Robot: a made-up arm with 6 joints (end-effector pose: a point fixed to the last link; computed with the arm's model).
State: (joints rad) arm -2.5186 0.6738 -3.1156 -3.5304 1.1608 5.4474
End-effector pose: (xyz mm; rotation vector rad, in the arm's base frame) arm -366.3 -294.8 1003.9 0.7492 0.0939 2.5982
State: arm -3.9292 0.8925 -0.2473 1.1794 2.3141 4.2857
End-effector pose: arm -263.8 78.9 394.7 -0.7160 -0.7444 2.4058
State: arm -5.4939 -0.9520 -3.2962 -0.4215 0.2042 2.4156
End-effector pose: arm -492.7 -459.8 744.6 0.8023 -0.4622 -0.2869
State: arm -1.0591 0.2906 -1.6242 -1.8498 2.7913 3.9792
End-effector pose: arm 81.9 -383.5 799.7 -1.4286 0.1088 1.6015
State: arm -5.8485 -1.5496 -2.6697 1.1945 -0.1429 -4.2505
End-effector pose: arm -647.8 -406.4 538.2 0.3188 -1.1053 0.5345
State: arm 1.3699 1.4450 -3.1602 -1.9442 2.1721 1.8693
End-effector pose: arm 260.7 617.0 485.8 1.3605 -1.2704 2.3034
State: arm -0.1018 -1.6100 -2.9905 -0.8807 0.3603 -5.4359
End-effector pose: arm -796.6 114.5 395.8 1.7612 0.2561 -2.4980
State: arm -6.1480 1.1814 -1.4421 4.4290 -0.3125 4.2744
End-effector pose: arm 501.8 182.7 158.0 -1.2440 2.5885 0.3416
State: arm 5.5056 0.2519 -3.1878 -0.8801 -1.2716 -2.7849
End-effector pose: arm 132.1 13.8 970.8 -1.0905 -0.5212 -1.0503
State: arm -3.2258 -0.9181 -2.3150 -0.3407 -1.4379 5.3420
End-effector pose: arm 465.5 -80.5 839.4 -0.4426 1.5699 -1.0969
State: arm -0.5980 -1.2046 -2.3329 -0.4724 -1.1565 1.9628
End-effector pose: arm -465.5 393.1 714.8 0.3015 -1.8268 -1.8213
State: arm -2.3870 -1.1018 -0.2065 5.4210 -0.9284 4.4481
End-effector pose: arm 130.0 -26.2 713.8 1.1176 0.6485 -1.1040
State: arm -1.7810 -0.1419 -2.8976 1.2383 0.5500 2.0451
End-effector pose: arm -14.9 4.4 1183.0 -0.0766 0.6532 -1.5603
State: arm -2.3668 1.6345 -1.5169 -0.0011 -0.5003 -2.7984
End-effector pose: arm -403.4 -395.2 -46.9 2.8328 0.6226 -0.4761
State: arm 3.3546 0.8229 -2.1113 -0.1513 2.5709 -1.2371
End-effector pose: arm -516.0 -90.9 471.3 -1.2049 1.4544 -0.5447
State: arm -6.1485 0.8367 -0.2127 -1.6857 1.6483 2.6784
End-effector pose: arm 249.9 -85.0 299.9 1.5970 -0.1725 0.5945
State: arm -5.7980 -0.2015 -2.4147 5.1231 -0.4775 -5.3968
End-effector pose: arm -10.6 128.7 1109.9 -0.2063 -0.7271 -2.7221
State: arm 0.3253 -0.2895 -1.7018 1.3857 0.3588 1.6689
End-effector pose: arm 270.0 46.5 1007.0 -0.5580 1.1208 0.4106
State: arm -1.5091 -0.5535 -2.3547 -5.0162 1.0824 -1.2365
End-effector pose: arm 48.5 107.9 1137.9 1.2504 0.4187 1.5693
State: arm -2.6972 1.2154 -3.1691 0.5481 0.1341 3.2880
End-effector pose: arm -660.5 -272.9 685.5 1.4984 -0.1161 -1.6328
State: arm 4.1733 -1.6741 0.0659 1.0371 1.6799 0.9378
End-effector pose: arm 148.7 45.7 410.9 -0.1921 2.1600 -0.6177
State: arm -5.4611 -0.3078 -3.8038 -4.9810 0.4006 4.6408
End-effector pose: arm -243.9 -315.2 957.1 1.2698 0.2427 -2.5837
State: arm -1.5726 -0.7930 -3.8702 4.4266 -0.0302 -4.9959
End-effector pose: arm 88.6 592.0 713.5 -1.3595 0.7729 0.7740
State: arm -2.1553 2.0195 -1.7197 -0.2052 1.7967 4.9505
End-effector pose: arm -125.9 -142.6 -145.4 -1.0177 0.2721 -0.1676
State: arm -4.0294 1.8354 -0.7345 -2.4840 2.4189 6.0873
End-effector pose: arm -105.7 265.6 -57.2 -1.7002 0.4614 0.7813
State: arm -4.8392 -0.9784 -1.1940 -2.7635 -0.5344 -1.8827
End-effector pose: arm -52.2 -21.8 778.9 -1.4733 -0.0474 0.0504
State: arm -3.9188 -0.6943 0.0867 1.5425 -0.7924 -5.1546
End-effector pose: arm 111.5 88.8 571.8 -2.0844 0.6088 0.0427
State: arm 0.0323 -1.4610 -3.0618 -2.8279 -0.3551 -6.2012
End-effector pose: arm -705.6 14.7 616.3 -0.2761 -1.0134 0.3154
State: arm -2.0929 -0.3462 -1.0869 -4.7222 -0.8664 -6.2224
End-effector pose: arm -212.8 -84.4 816.7 -1.1315 -1.4257 1.2594
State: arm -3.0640 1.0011 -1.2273 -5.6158 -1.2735 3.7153
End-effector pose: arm -598.2 36.0 387.0 1.8282 -1.3537 -2.0165
